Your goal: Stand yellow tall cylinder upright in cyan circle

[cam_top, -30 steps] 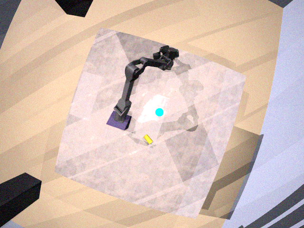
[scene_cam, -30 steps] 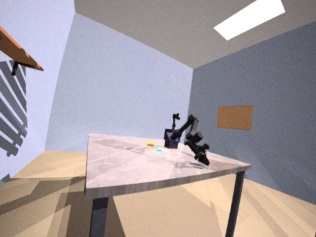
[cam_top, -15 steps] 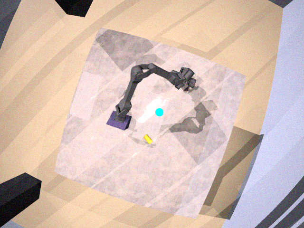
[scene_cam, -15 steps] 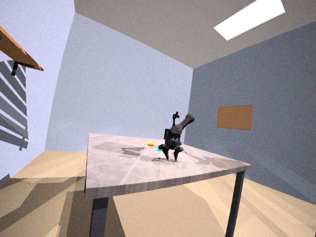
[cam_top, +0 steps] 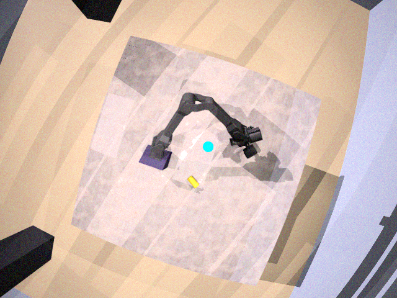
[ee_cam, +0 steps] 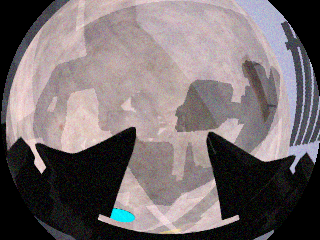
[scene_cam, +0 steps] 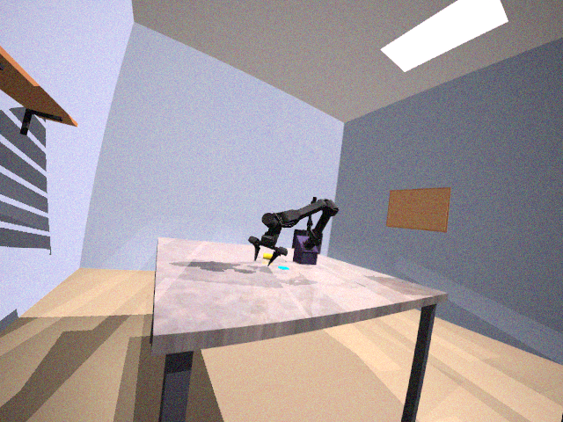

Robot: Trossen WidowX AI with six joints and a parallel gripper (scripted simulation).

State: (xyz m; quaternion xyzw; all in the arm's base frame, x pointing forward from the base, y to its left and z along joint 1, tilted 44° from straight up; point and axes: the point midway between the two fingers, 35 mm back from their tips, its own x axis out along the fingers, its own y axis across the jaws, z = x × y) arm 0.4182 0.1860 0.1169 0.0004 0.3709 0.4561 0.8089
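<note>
Right now the yellow cylinder is 31 cm to the right of my gripper tip, 20 cm behind it and 3 cm below it. Round my gripper tip: cyan circle: 18 cm behind, 9 cm to the right, 4 cm below.
</note>
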